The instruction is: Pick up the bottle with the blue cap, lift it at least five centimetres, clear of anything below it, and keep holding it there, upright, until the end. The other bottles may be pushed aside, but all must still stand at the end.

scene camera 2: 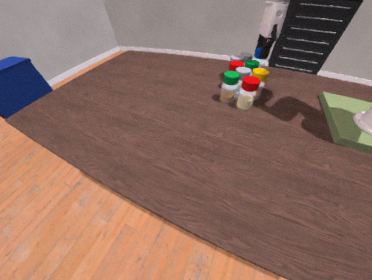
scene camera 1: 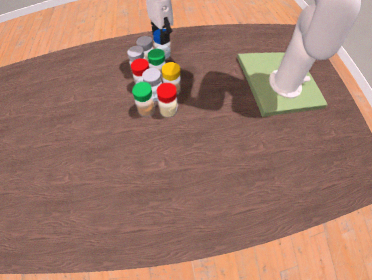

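Pixels of known places: gripper, fingertip midpoint: (scene camera 2: 260,55) (scene camera 1: 161,38); arm's base, origin of the base link: (scene camera 1: 285,84).
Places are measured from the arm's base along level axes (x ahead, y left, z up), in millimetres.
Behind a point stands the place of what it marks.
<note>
The bottle with the blue cap (scene camera 1: 163,49) {x 386, y -209, z 58 mm} (scene camera 2: 258,53) {x 399, y -214, z 100 mm} is upright at the back of the bottle cluster. My gripper (scene camera 1: 161,34) {x 386, y -235, z 88 mm} (scene camera 2: 263,49) {x 386, y -235, z 88 mm} points down and is shut on it around the cap. The bottle is raised, its cap standing above the neighbouring caps; its base is hidden behind other bottles in scene camera 2, so the exact height is hard to tell. Just in front stands a bottle with a green cap (scene camera 1: 156,56) {x 419, y -158, z 80 mm} (scene camera 2: 251,65) {x 421, y -143, z 76 mm}. A grey-capped bottle (scene camera 1: 144,43) {x 443, y -238, z 79 mm} stands to its left.
Several other bottles stand close together: yellow cap (scene camera 1: 171,71) {x 390, y -79, z 80 mm} (scene camera 2: 260,75) {x 391, y -65, z 76 mm}, front red (scene camera 1: 167,93) {x 422, y -2, z 80 mm} (scene camera 2: 250,83) {x 425, y 10, z 79 mm}, front green (scene camera 1: 142,91) {x 486, y -31, z 80 mm} (scene camera 2: 231,78) {x 485, y -13, z 76 mm}, rear red (scene camera 1: 140,67) {x 475, y -126, z 80 mm} and more grey caps. The arm's green base plate (scene camera 1: 252,82) {x 122, y -34, z 0 mm} (scene camera 2: 332,117) {x 127, y -9, z -3 mm} is to the right on the brown table (scene camera 1: 150,175) {x 523, y 173, z -25 mm}.
</note>
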